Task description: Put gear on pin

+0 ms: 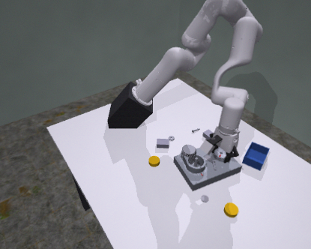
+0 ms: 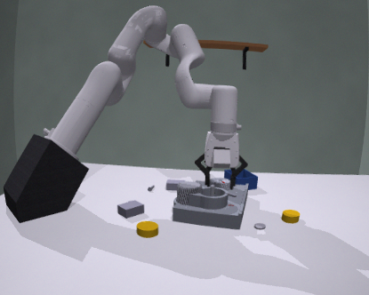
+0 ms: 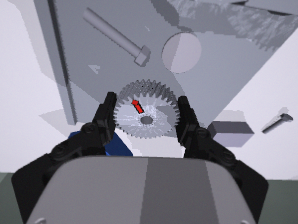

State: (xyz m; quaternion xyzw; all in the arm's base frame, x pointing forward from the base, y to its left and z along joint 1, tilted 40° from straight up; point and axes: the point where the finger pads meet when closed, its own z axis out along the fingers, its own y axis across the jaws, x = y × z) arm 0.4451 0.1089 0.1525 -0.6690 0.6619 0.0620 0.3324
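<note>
Now: hand right at the grey gear. Also, from my hand: screw: 22 cm behind, 2 cm to the left, 5 cm below; then blue bin: 6 cm ahead, 16 cm to the left, 4 cm below; then grey disc: 12 cm ahead, 17 cm to the right, 5 cm below.
</note>
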